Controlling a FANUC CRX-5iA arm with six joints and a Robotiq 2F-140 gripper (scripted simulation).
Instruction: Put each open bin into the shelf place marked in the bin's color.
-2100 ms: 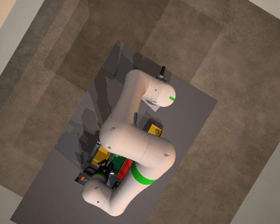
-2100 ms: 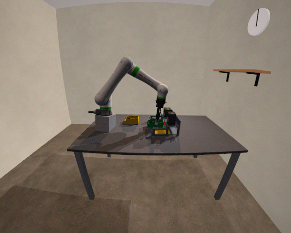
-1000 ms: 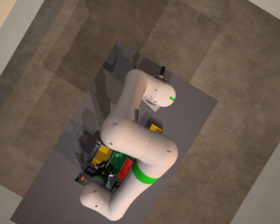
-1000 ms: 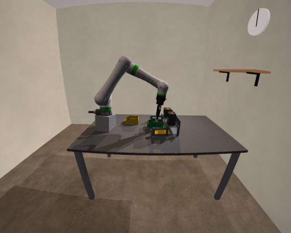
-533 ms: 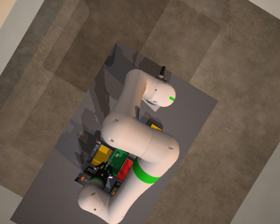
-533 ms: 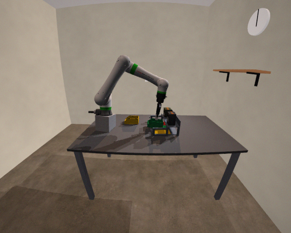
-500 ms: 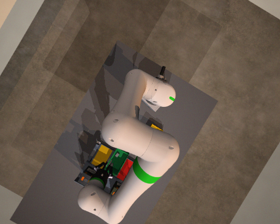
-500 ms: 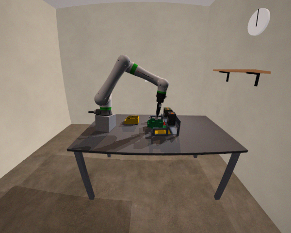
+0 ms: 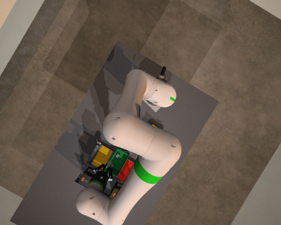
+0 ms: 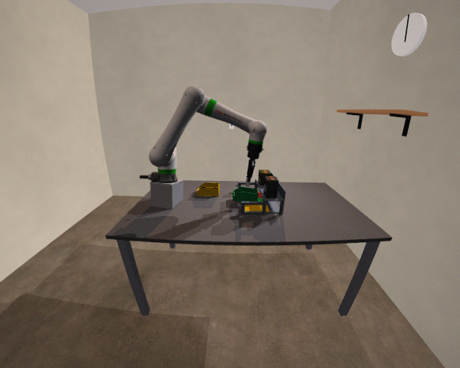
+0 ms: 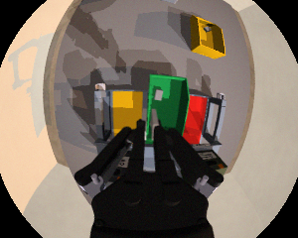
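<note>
My hand is 120 mm above the green bin and 50 mm to the right of it. The rest, counted from my hand: yellow-marked place 170 mm below, 70 mm to the right, 40 mm ahead; red mark 170 mm below, 150 mm to the left, 70 mm ahead; yellow bin 250 mm behind, 240 mm to the left, 140 mm below.
</note>
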